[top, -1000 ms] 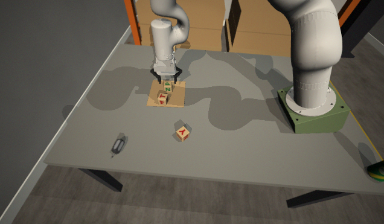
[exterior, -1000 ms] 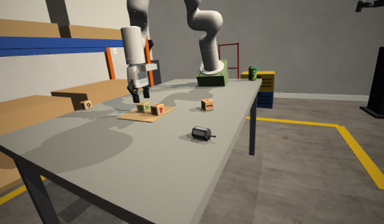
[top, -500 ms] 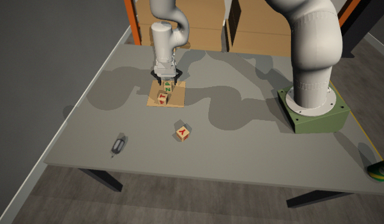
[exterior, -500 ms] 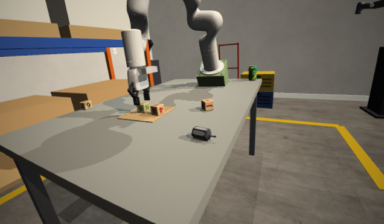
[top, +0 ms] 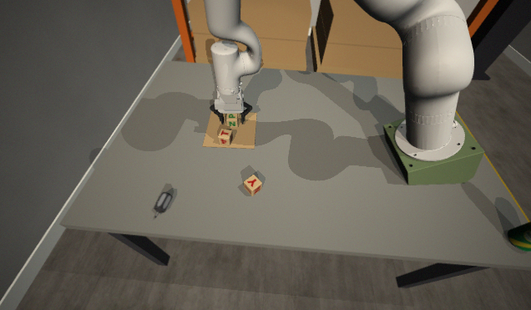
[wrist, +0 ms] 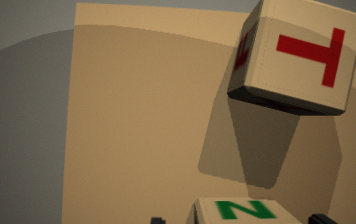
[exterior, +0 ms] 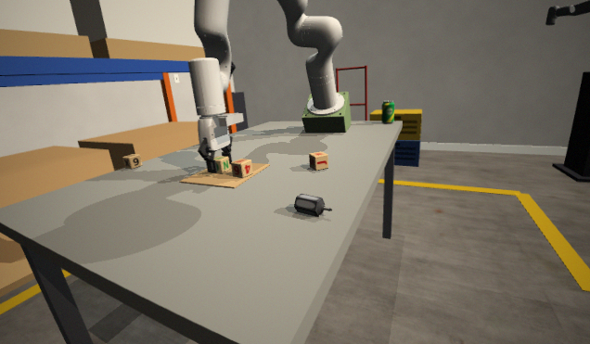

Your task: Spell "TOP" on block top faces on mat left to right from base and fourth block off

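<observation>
Right now the P block is right at my hand. Round my hand: dark motor 180 mm ahead, 370 mm to the left, 10 mm below; then tan mat 30 mm to the left, 30 mm below; then green can 920 mm behind, 460 mm to the left, 30 mm above.
</observation>
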